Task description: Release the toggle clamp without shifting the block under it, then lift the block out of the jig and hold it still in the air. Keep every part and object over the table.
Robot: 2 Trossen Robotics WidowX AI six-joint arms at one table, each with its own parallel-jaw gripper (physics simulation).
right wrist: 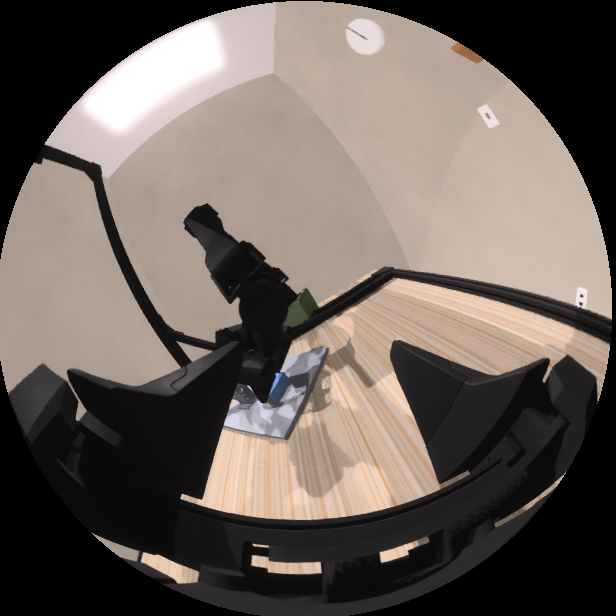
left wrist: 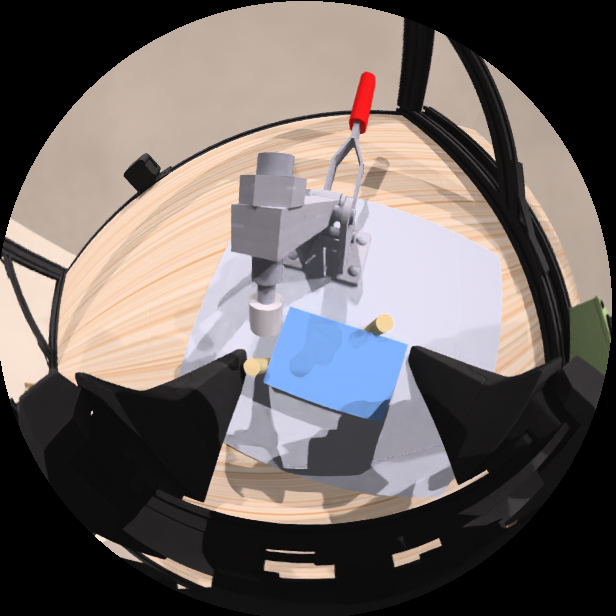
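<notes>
In the left wrist view a blue block (left wrist: 339, 369) lies flat on the pale grey jig plate (left wrist: 367, 344), between two tan pegs (left wrist: 379, 324) (left wrist: 255, 366). The grey toggle clamp (left wrist: 298, 229) stands behind it with its red handle (left wrist: 362, 102) upright; its arm is raised and its white pad (left wrist: 265, 317) hangs above the plate just left of the block, clear of the block. My left gripper (left wrist: 327, 373) is open, its fingers on either side of the block and close above it. My right gripper (right wrist: 316, 396) is open and empty, far from the jig; the block (right wrist: 277, 388) shows small there.
The left arm (right wrist: 241, 275) stands over the jig plate (right wrist: 275, 396) in the right wrist view. A green box (right wrist: 299, 308) sits near the table's far edge. Black frame posts (left wrist: 416, 63) rise at the table corner behind the clamp.
</notes>
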